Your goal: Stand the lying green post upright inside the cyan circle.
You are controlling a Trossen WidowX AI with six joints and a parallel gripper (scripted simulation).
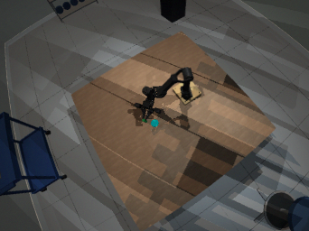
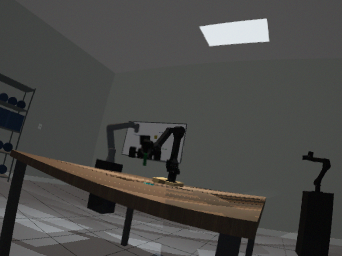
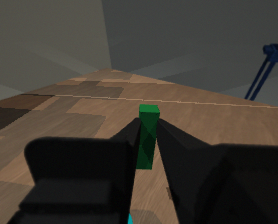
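Now: gripper tip 150 mm above the cyan circle, 60 mm past it and 20 mm to the right of it. From my gripper tip the other things lie so: green post (20 mm below).
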